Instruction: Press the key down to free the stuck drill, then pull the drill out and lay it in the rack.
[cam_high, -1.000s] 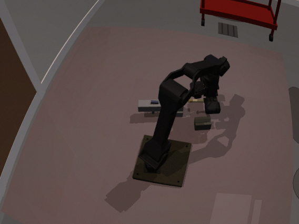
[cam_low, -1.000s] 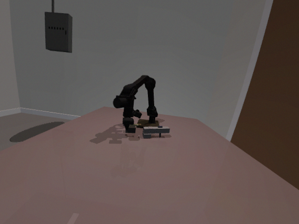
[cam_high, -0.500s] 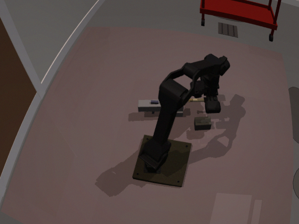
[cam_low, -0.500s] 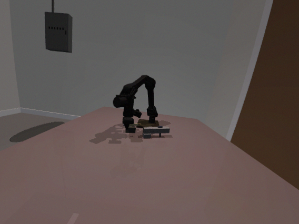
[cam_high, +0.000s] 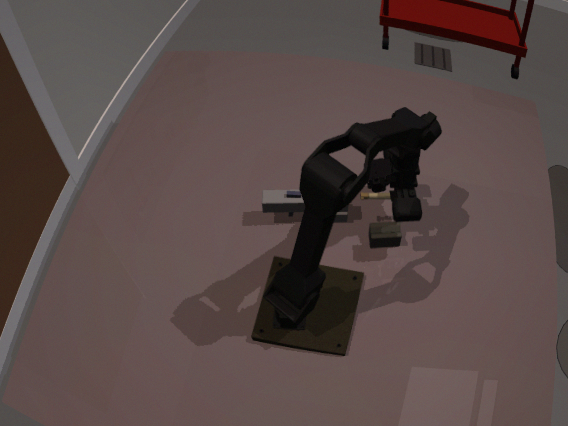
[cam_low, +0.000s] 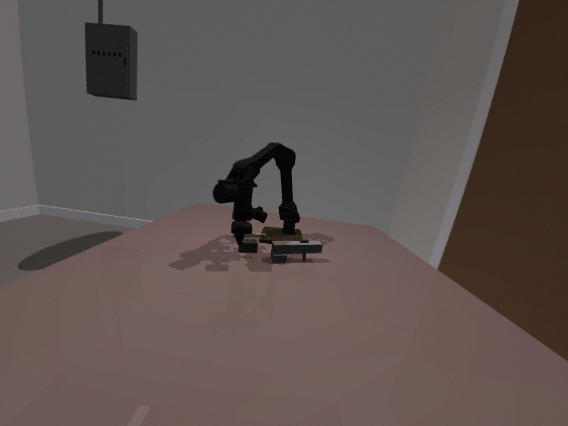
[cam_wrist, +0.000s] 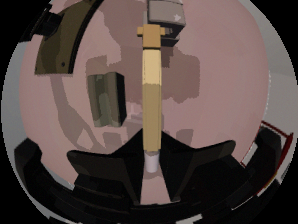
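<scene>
The tan drill is 4 cm to the left of my gripper tip and 4 cm above it. Also, from my gripper tip: rack: 6 cm behind, 3 cm to the left, 3 cm below; then dark key: 23 cm to the left; then grey housing: 20 cm to the left.
</scene>
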